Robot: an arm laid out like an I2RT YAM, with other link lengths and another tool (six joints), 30 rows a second.
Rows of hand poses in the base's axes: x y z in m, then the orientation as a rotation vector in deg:
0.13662 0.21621 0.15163 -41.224 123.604 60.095
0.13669 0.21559 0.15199 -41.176 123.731 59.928
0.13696 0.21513 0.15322 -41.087 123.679 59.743
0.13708 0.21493 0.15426 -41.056 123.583 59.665
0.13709 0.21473 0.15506 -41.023 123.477 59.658
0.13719 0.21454 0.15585 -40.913 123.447 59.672
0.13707 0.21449 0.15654 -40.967 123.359 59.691
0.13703 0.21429 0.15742 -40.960 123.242 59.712
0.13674 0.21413 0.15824 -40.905 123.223 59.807
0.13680 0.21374 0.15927 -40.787 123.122 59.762
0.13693 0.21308 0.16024 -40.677 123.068 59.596
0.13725 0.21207 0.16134 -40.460 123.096 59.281
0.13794 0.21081 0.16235 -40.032 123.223 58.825
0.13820 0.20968 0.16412 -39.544 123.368 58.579
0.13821 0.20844 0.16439 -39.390 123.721 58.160
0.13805 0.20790 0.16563 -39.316 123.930 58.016
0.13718 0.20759 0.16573 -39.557 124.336 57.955
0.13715 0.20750 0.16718 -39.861 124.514 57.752
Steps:
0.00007 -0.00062 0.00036 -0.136 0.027 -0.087
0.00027 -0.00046 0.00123 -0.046 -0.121 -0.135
0.00012 -0.00020 0.00104 0.015 -0.111 -0.057
0.00001 -0.00020 0.00080 0.058 -0.085 -0.033
0.00010 -0.00019 0.00079 0.055 -0.005 -0.075
-0.00012 -0.00005 0.00069 0.037 -0.068 0.040
-0.00004 -0.00020 0.00088 0.070 -0.083 -0.005
-0.00029 -0.00016 0.00082 0.076 0.037 -0.005
0.00006 -0.00039 0.00103 0.061 -0.089 -0.108
0.00013 -0.00066 0.00097 -0.028 -0.110 -0.144
0.00032 -0.00101 0.00110 -0.115 -0.103 -0.271
0.00069 -0.00126 0.00101 -0.175 -0.064 -0.467
0.00026 -0.00113 0.00177 -0.053 0.058 -0.430
0.00001 -0.00124 0.00027 -0.348 0.109 -0.242
-0.00016 -0.00054 0.00124 -0.155 0.112 -0.092
-0.00087 -0.00031 0.00010 -0.299 0.276 0.177
-0.00003 -0.00009 0.00145 -0.286 0.018 0.154

